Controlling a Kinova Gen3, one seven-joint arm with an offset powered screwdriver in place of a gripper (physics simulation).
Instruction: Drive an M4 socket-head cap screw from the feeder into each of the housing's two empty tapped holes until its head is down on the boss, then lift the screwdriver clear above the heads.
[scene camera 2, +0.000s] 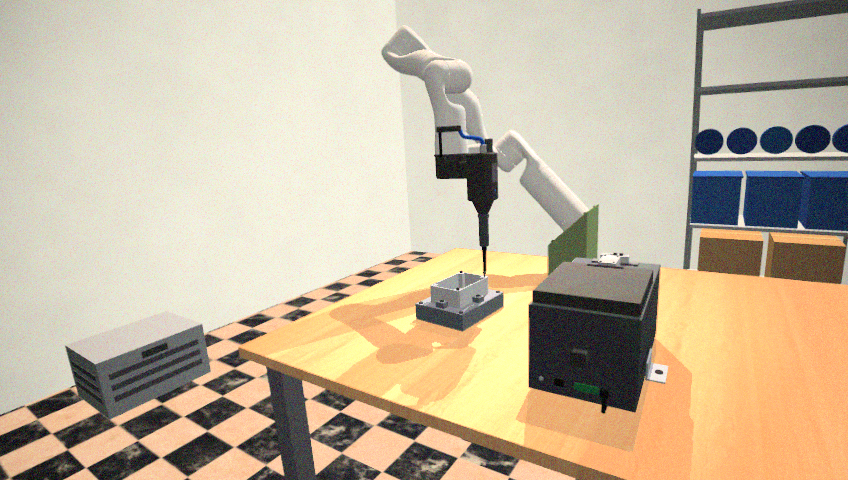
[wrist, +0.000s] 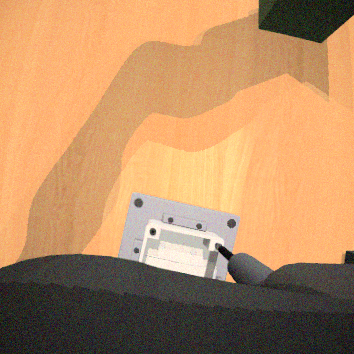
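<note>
The housing is a light, open-topped box on a grey fixture plate. Small dark spots show at its corner bosses; one corner spot shows clearly in the wrist view. Whether each is a screw head or a hole is too small to tell. My screwdriver points straight down in the scene view, its bit tip at the housing's right corner boss, touching or very close. The bit hides that hole; whether a screw is on the tip cannot be made out. The feeder is a black box at the right.
A green upright panel stands by the arm's base; a dark green block shows in the wrist view's top right corner. A grey vented box is left of the table. A shelf rack stands behind.
</note>
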